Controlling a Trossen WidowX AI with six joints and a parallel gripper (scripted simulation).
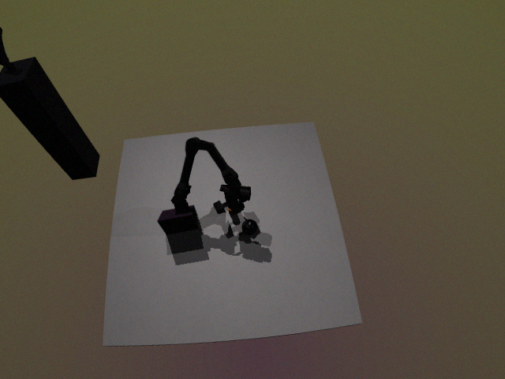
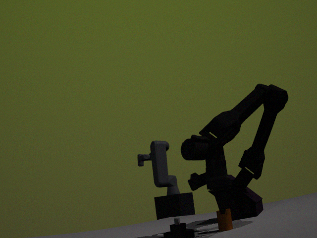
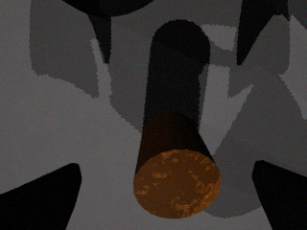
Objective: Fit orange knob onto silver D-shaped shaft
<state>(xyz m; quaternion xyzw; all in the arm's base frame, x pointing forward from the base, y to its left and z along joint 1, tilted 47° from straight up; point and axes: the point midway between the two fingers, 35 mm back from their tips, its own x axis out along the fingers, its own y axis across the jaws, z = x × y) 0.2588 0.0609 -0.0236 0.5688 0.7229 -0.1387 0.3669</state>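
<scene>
Right now my gripper tip is 10 mm above the orange knob. Round my gripper tip: round pedestal (80 mm ahead, 100 mm to the right, 20 mm below).
</scene>
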